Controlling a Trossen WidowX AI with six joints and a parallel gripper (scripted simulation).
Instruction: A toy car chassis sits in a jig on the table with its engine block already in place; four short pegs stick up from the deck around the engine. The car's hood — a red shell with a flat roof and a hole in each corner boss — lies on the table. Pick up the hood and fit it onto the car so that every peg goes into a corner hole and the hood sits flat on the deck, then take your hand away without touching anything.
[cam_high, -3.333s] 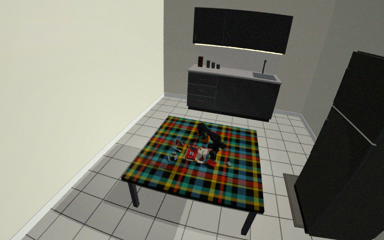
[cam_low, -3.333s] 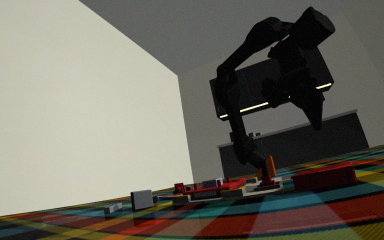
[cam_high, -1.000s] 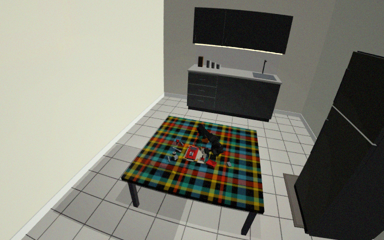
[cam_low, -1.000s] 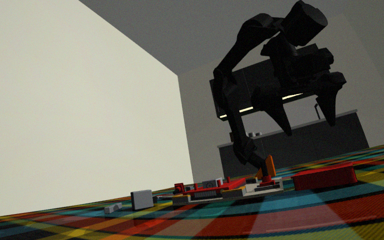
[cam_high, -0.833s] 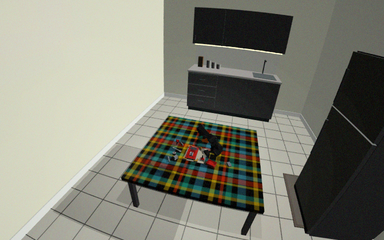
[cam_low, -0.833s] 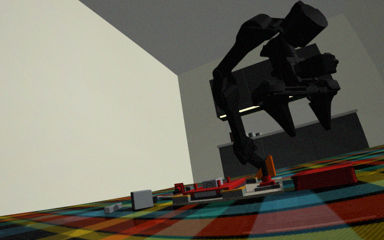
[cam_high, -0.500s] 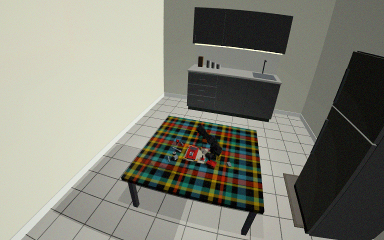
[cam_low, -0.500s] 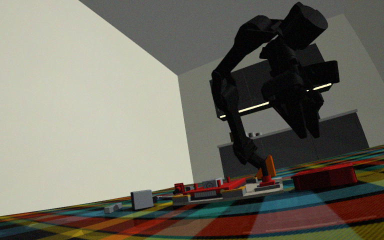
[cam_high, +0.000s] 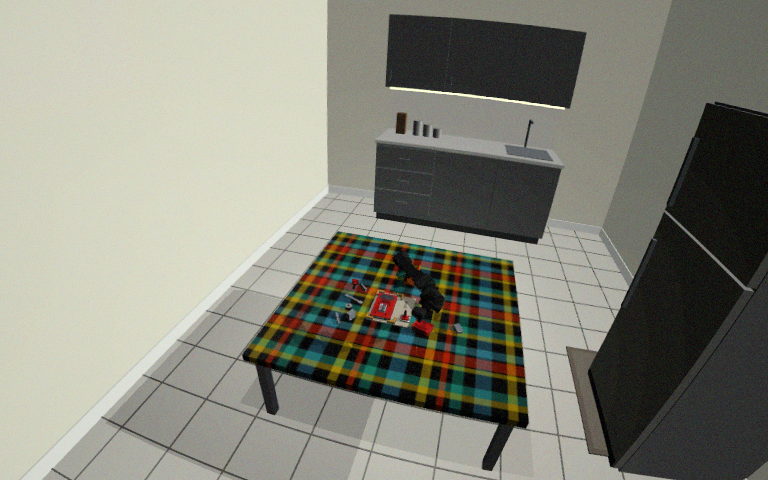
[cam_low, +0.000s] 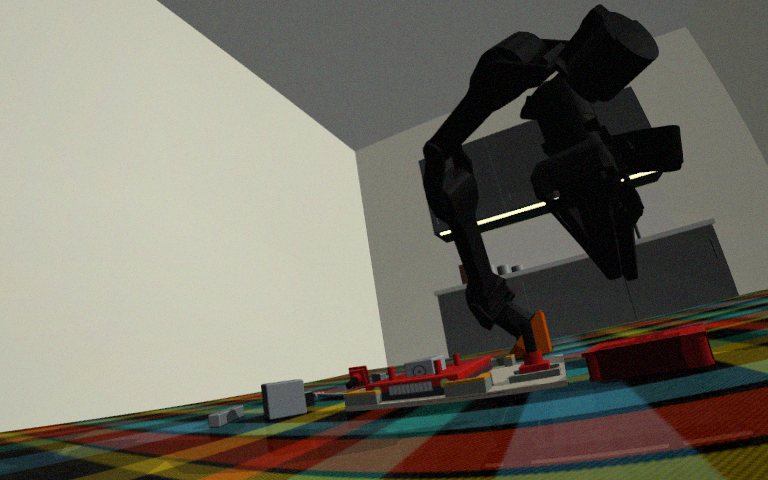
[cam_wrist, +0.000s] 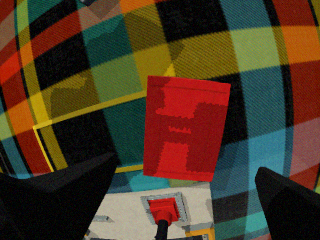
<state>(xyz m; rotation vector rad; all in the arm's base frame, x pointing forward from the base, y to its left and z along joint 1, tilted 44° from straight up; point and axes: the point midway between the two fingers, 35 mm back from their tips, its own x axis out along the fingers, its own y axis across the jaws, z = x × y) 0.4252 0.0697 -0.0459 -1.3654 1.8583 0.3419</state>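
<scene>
Right now my gripper tip is 6 cm above the red hood. Also, from my gripper tip: white jig plate 19 cm to the right, 12 cm behind, 7 cm below; grey engine block 21 cm to the right, 9 cm behind, 5 cm below.
</scene>
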